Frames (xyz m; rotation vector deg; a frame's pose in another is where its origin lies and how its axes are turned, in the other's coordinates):
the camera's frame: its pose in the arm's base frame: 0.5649 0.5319 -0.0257 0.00 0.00 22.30
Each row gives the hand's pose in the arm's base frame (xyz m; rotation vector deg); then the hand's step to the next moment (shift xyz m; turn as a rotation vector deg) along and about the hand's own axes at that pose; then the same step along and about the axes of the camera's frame.
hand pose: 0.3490 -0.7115 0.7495 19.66 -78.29 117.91
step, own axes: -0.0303 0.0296 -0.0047 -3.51 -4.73 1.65
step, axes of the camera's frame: -0.0009 -0.0152 -0.0398 4.48 -3.49 2.28
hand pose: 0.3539 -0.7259 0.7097 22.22 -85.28 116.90
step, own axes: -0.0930 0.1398 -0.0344 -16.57 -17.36 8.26
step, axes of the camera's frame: -0.0157 -0.0187 -0.1696 17.75 -16.70 7.09
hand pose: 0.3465 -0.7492 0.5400 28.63 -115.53 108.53
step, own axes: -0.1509 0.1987 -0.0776 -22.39 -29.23 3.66
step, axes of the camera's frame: 0.0729 0.0705 -0.2408 29.20 -16.95 15.15
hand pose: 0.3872 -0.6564 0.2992 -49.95 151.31 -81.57
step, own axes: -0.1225 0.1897 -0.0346 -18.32 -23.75 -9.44
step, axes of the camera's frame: 0.0689 0.1518 -0.1562 24.36 -3.70 19.54
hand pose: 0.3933 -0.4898 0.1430 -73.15 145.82 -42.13
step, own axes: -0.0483 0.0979 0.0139 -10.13 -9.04 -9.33
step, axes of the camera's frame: 0.0007 0.0893 -0.0644 10.68 2.84 12.22
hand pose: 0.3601 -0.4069 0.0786 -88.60 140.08 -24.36
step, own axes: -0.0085 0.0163 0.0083 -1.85 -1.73 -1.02
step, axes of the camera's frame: -0.0018 0.0151 -0.0133 2.18 0.30 1.62
